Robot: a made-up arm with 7 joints. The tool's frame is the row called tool.
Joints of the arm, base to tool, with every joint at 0 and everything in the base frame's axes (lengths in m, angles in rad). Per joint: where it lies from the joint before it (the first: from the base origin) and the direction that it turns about. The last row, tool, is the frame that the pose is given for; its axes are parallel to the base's.
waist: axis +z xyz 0 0 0.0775
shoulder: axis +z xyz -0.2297 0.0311 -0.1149
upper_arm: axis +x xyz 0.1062 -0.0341 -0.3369
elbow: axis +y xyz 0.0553 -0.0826 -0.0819
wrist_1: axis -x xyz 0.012 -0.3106 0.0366
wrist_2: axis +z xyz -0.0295 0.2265 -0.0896
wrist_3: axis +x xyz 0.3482 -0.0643 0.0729
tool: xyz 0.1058 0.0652 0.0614
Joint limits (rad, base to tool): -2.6..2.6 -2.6..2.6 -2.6..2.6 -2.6..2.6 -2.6..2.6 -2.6..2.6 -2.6..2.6
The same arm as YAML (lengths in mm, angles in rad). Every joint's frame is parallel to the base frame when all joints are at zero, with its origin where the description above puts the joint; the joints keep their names.
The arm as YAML. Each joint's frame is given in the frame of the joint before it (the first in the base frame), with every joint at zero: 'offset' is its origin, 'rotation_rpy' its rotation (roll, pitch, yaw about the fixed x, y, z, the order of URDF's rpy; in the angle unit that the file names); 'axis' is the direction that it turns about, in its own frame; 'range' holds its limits. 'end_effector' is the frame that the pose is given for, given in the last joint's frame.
length_unit: mm
angle_unit: rad
chain:
  - id: waist
    offset: [0.0, 0.0, 77.5]
    rotation_rpy: [0.0, 0.0, 0.0]
    axis: [0.0, 0.0, 1.0]
    range: [-2.6, 2.6]
  - id: shoulder
    offset: [-229.7, 31.1, -114.9]
    rotation_rpy: [0.0, 0.0, 0.0]
    axis: [0.0, 0.0, 1.0]
    range: [-2.6, 2.6]
  - id: upper_arm
    offset: [106.2, -34.1, -336.9]
    rotation_rpy: [0.0, 0.0, 0.0]
    axis: [1.0, 0.0, 0.0]
    range: [-2.6, 2.6]
  - id: elbow
    offset: [55.3, -82.6, -81.9]
    rotation_rpy: [0.0, 0.0, 0.0]
    axis: [0.0, 1.0, 0.0]
    range: [-2.6, 2.6]
  - id: wrist_1
    offset: [12.0, -310.6, 36.6]
    rotation_rpy: [0.0, 0.0, 0.0]
    axis: [-1.0, 0.0, 0.0]
    range: [-2.6, 2.6]
  - id: wrist_2
    offset: [-29.5, 226.5, -89.6]
    rotation_rpy: [0.0, 0.0, 0.0]
    axis: [0.0, 0.0, 1.0]
    range: [-2.6, 2.6]
  - id: wrist_3
    offset: [348.2, -64.3, 72.9]
    rotation_rpy: [0.0, 0.0, 0.0]
    axis: [1.0, 0.0, 0.0]
    range: [-2.6, 2.6]
end_effector:
  offset: [105.8, 65.2, 61.4]
  rotation_rpy: [0.0, 0.0, 0.0]

